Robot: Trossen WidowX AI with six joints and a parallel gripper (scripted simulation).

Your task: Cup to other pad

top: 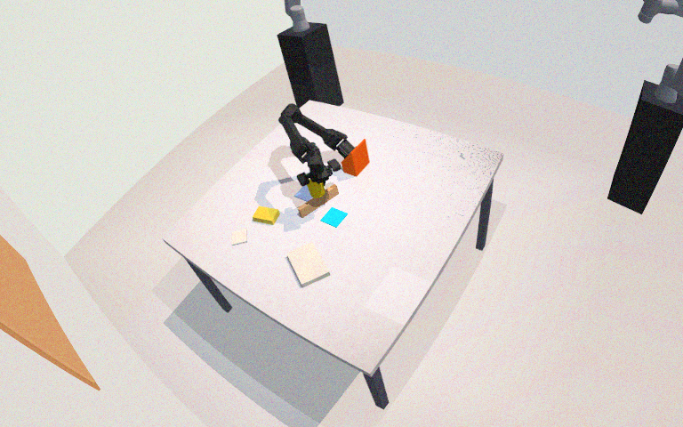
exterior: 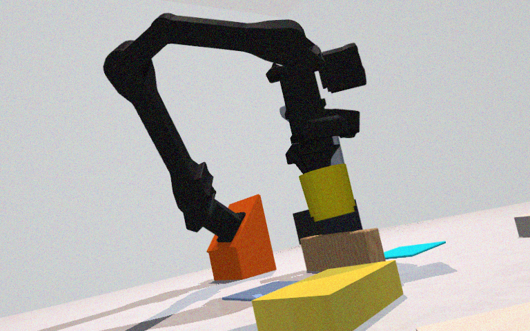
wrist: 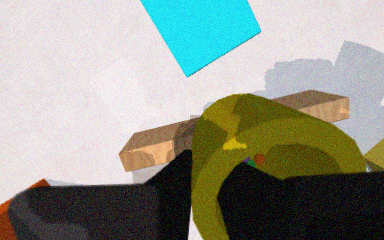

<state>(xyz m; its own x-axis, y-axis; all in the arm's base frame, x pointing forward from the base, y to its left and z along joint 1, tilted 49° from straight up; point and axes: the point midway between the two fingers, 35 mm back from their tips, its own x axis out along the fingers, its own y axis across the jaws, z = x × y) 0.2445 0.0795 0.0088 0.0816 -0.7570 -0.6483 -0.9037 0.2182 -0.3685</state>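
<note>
My gripper tip is 120 mm above the cyan pad, 80 mm to the right of it and 50 mm short of it. Round my gripper tip: cup: 20 mm ahead, 10 mm to the right; light blue pad: 130 mm to the right, 120 mm below; wooden bar: 90 mm below, 30 mm ahead, 20 mm to the right.
</note>
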